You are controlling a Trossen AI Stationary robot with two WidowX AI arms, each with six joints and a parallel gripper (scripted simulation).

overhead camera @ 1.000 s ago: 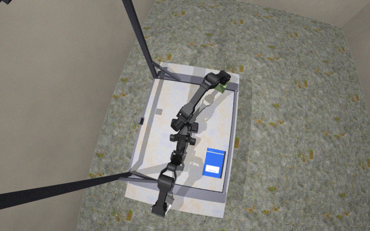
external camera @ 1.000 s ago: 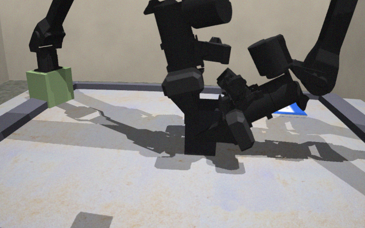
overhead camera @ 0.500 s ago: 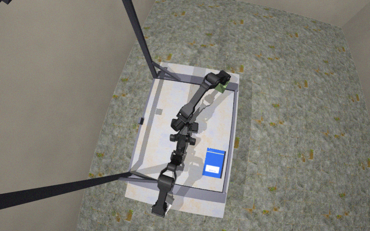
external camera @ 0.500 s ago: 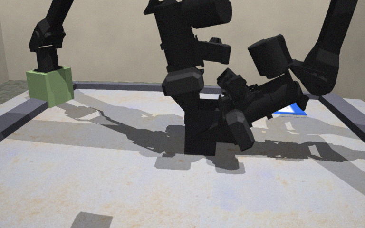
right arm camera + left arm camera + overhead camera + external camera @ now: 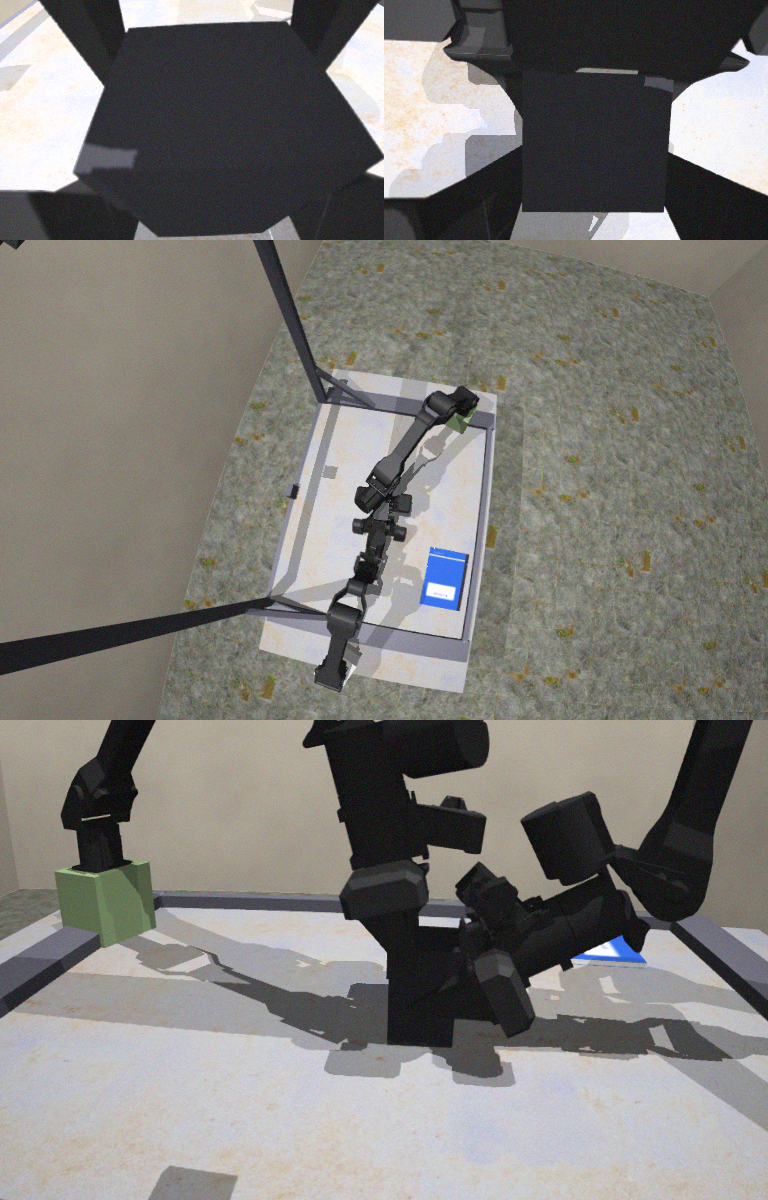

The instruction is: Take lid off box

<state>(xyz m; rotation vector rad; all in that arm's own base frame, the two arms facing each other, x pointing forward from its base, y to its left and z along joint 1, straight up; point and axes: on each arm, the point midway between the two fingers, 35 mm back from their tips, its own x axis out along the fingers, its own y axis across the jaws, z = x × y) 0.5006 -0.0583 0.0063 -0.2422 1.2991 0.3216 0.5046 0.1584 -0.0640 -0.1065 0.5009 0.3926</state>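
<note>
My left hand is 6 cm above the black box and 2 cm to the left of it. The rest, counted from my left hand: black lid 3 cm below, 2 cm to the right, 1 cm ahead; then blue book 31 cm ahead, 13 cm to the right, 10 cm below.
Now: right hand 10 mm past the black box, 20 mm to the right of it and 10 mm above it. Round my right hand: black lid: 10 mm behind, 20 mm to the left, 30 mm above; blue book: 300 mm ahead, 90 mm to the right, 50 mm below.
</note>
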